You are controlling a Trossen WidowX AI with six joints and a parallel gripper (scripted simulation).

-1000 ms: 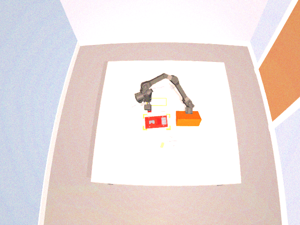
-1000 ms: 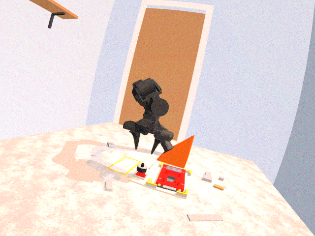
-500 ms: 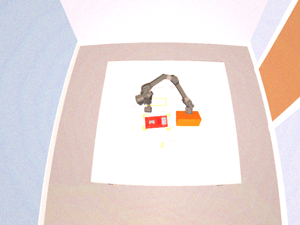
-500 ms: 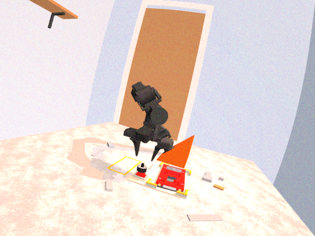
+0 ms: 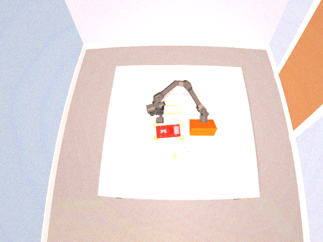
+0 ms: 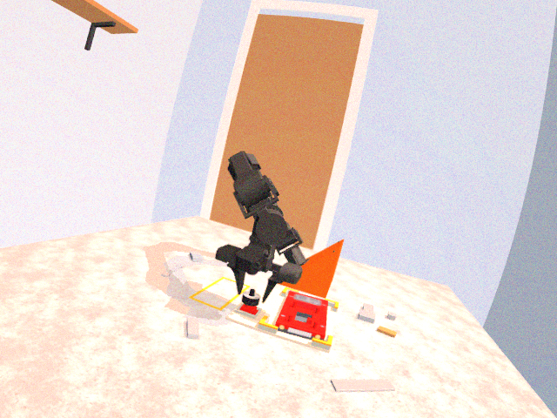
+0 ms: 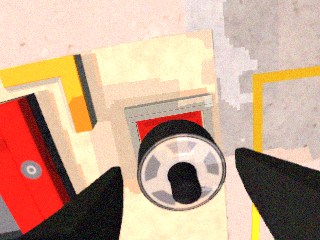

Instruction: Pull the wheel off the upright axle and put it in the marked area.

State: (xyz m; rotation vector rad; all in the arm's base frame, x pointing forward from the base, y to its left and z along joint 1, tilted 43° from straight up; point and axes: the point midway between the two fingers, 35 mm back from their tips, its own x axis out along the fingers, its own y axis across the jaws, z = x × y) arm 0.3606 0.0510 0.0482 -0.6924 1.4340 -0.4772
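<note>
The wheel is right at my gripper tip. Also, from my gripper tip: black axle right at my gripper tip.
</note>
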